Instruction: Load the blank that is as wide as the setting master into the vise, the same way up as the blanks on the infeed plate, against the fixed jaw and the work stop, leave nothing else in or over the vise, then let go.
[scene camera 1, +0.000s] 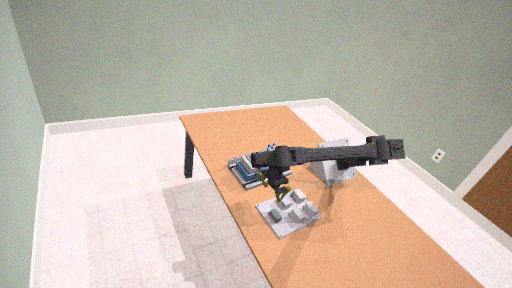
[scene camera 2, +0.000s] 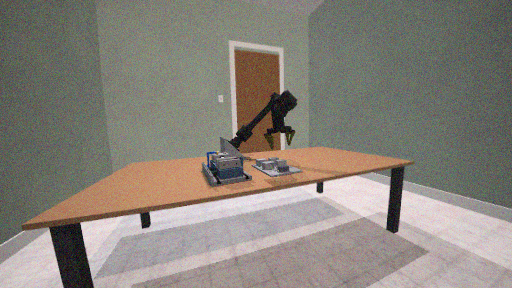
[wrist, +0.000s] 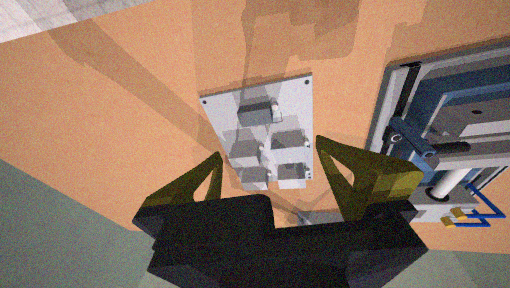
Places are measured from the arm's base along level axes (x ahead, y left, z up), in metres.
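Pixels of known places: gripper, fingertip midpoint: (scene camera 1: 272, 194) (scene camera 2: 280, 147) (wrist: 266, 148); arm's base, origin of the base link: (scene camera 2: 232, 146).
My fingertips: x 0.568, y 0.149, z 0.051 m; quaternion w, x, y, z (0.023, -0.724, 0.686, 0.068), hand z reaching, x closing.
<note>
For each thing: its top centre in the pictures, then the offset to it from my fingertips.
- infeed plate, middle of its top: (wrist: 265, 146) (scene camera 1: 289, 211) (scene camera 2: 275, 167) 0.117 m back, 0.020 m left, 0.132 m down
- darker block, middle of its top: (wrist: 254, 118) (scene camera 1: 275, 213) 0.031 m back, 0.028 m left, 0.107 m down
- vise, middle of its top: (wrist: 473, 185) (scene camera 1: 263, 156) (scene camera 2: 223, 156) 0.119 m back, 0.272 m right, 0.041 m down
My gripper (scene camera 1: 272, 189) (scene camera 2: 280, 146) (wrist: 266, 148) is open and empty, fingers pointing down, high above the infeed plate (scene camera 1: 280, 231) (wrist: 297, 92). Several grey blocks stand on this plate: a darker block (scene camera 1: 275, 215) (wrist: 255, 116) near one edge, and lighter blocks such as one on the left (wrist: 245, 149), one on the right (wrist: 289, 139) and another (wrist: 291, 171) behind it. Their widths are hard to compare, and which is the setting master is unclear. The vise (scene camera 1: 241, 172) (scene camera 2: 229, 171) is blue with grey jaws; in the wrist view its jaw (wrist: 465, 114) is cut off at the right.
A blue arm (wrist: 411, 137) with a dark rod is at the vise's side facing the plate. Blue tubes (wrist: 487, 202) with brass fittings (wrist: 458, 213) stick out of the vise's rear. The robot's pale mount (scene camera 1: 322, 170) stands behind the vise and plate. The table's front edge is beyond both.
</note>
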